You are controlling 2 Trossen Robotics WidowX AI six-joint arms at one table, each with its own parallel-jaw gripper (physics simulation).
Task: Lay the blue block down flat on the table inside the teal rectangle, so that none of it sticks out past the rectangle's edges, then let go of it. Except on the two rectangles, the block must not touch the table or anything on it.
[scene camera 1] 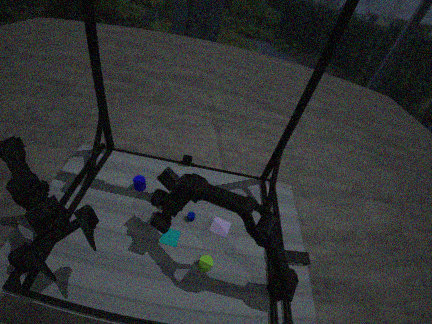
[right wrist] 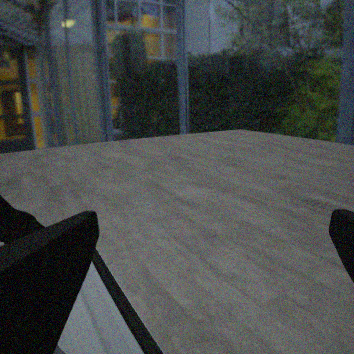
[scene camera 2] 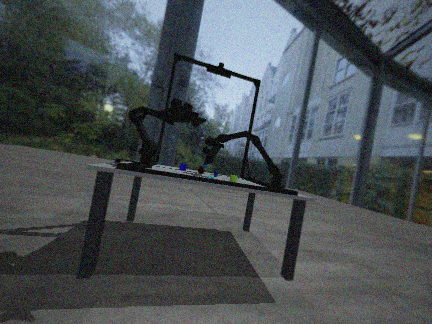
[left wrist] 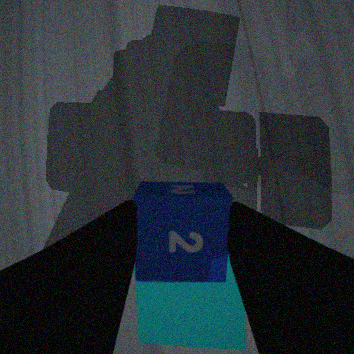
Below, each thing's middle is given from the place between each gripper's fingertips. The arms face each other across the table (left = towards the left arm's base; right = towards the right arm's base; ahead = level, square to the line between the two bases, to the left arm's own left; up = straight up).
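Here is the teal rectangle (left wrist: 165, 310), which I find 7 cm below my left hand, 6 cm to the left of it and 2 cm ahead of it.
From my right hand, the same teal rectangle is 27 cm behind, 12 cm to the left and 35 cm below.
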